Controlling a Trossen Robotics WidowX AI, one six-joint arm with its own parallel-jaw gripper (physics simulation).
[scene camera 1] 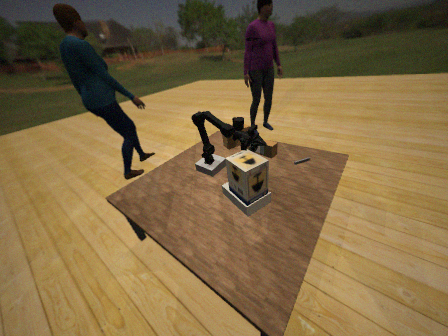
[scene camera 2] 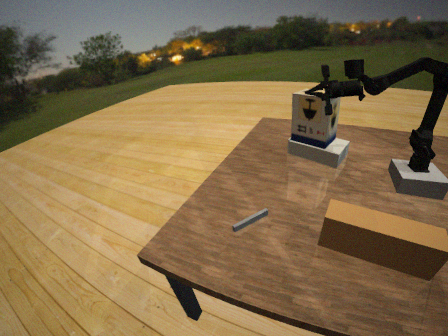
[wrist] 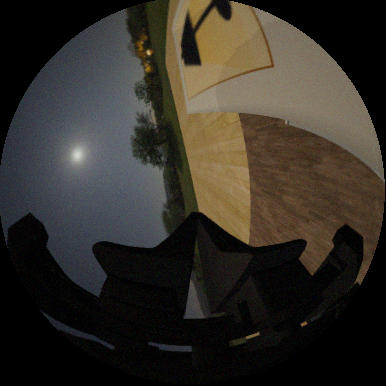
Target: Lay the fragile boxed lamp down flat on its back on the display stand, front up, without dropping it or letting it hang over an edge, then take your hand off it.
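Places are measured from the arm's base along level axes (x ahead, y left, z up), in metres.
Where they show: gripper, between the fingertips: (scene camera 1: 266,144) (scene camera 2: 304,92) (wrist: 195,216); arm's base, origin of its link: (scene camera 1: 209,161) (scene camera 2: 418,168).
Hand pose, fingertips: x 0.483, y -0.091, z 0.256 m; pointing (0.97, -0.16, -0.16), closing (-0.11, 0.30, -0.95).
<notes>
Each offset is from my fingertips to the top centre of the thing. Level surfaces: height alone.
The boxed lamp (scene camera 1: 245,182) (scene camera 2: 311,125) (wrist: 300,70) is a white carton with yellow lamp pictures and a blue band at the bottom. It stands upright on the white display stand (scene camera 1: 257,205) (scene camera 2: 316,153). My gripper (scene camera 1: 269,145) (scene camera 2: 308,93) (wrist: 195,216) is shut and empty, its fingertips together. It is level with the upper part of the carton, beside it on the side toward scene camera 2, and overlaps the carton's top edge in that view. In the wrist view the carton is close, at the top right, apart from the fingertips. Whether any part of the gripper touches it I cannot tell.
The wooden table @(dz -0.321 m) (scene camera 1: 190,220) (scene camera 2: 225,185) carries a long brown box @(dx -0.200, dy +0.461, dz -0.212 m) (scene camera 1: 270,149) (scene camera 2: 380,237) and a small grey bar @(dx +0.159, dy +0.390, dz -0.300 m) (scene camera 1: 302,160) (scene camera 2: 250,220). My arm's white base block (scene camera 1: 210,166) (scene camera 2: 420,185) stands near the display stand. Two people (scene camera 1: 97,85) (scene camera 1: 262,55) are beyond the table.
</notes>
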